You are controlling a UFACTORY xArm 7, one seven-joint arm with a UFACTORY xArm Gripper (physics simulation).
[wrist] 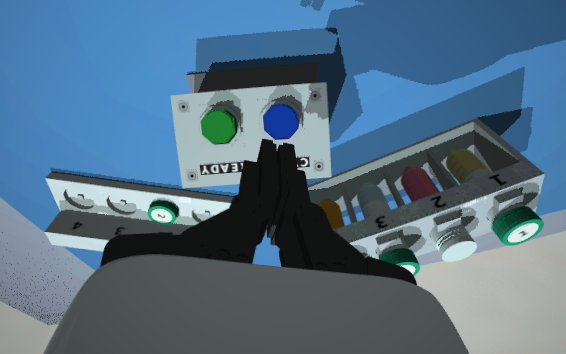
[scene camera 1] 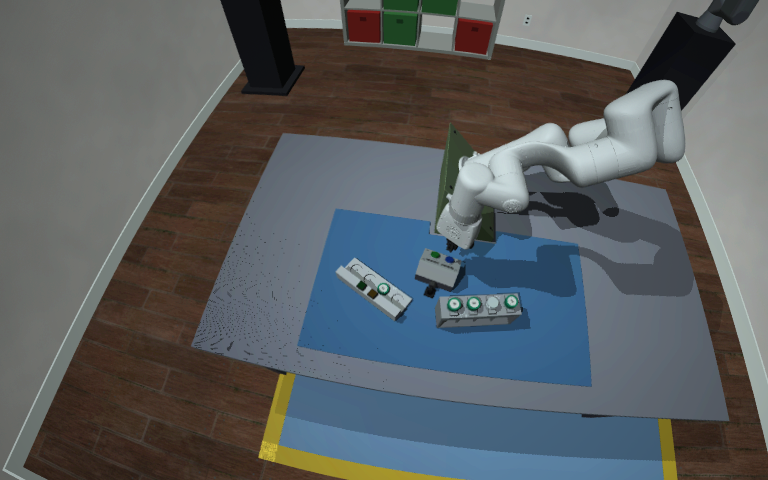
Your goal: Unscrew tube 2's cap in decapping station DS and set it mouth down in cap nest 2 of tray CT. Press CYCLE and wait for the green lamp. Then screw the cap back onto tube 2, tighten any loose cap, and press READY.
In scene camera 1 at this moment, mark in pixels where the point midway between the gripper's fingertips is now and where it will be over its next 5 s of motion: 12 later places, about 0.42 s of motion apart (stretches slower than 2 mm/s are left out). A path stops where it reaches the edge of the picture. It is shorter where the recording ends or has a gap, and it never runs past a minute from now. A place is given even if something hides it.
My gripper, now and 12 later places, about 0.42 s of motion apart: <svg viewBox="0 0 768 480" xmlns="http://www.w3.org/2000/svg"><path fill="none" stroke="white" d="M451 247L449 255L449 255L449 255L448 257L448 257L448 258L449 255L450 254L447 255L407 273L383 282L383 283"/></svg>
